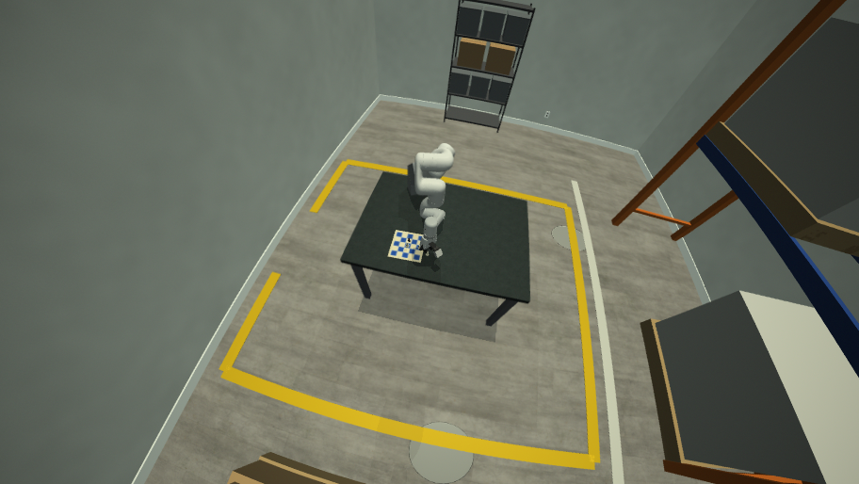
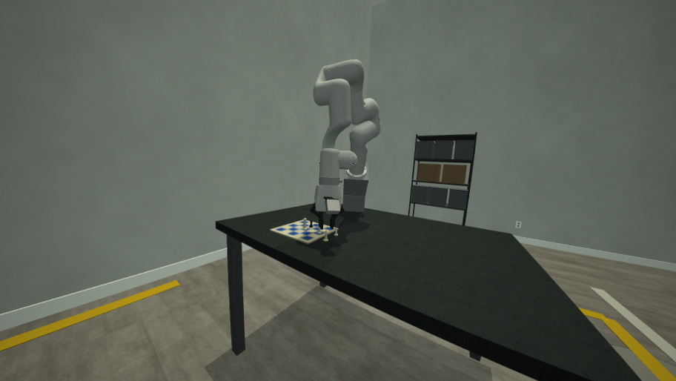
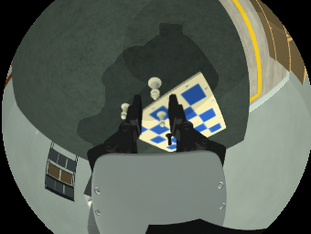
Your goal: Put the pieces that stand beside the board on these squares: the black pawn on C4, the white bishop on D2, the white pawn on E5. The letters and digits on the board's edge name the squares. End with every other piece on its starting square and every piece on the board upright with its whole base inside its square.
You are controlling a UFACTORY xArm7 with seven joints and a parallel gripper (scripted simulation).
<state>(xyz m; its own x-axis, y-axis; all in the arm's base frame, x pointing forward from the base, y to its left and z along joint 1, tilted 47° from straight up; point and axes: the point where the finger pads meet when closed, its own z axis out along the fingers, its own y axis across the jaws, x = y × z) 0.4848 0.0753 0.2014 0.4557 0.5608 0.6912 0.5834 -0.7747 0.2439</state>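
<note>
Now: the white piece 14 cm to the right of my hand, 4 cm below it and 2 cm behind it. Round my hand: black pawn: 14 cm to the right, 7 cm behind, 5 cm below; cream chessboard: 14 cm to the right, 7 cm below, 3 cm behind.
</note>
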